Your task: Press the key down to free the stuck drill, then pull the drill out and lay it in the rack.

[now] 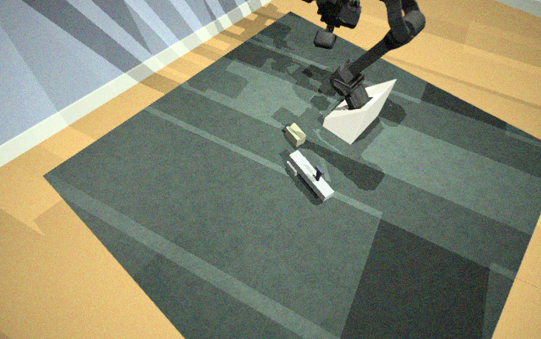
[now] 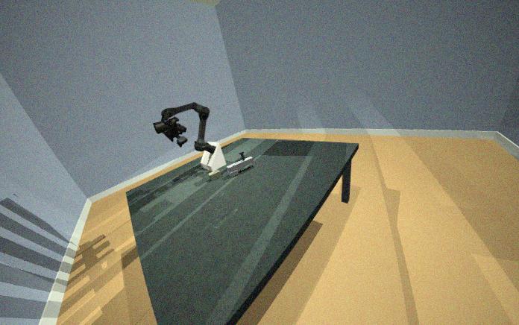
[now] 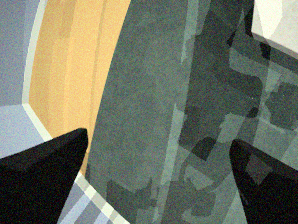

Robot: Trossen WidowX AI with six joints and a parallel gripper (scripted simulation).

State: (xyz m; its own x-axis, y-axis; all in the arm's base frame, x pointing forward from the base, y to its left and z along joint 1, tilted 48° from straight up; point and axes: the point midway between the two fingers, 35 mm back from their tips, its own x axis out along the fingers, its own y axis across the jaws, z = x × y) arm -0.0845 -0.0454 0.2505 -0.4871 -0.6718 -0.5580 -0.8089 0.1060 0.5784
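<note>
The dark blue key is 37 cm ahead of my gripper tip, 30 cm to the left of it and 16 cm below it. From my gripper tip the other things lie so: drill (36 cm ahead, 25 cm to the left, 21 cm below); rack (27 cm ahead, 24 cm below, 11 cm to the left).
</note>
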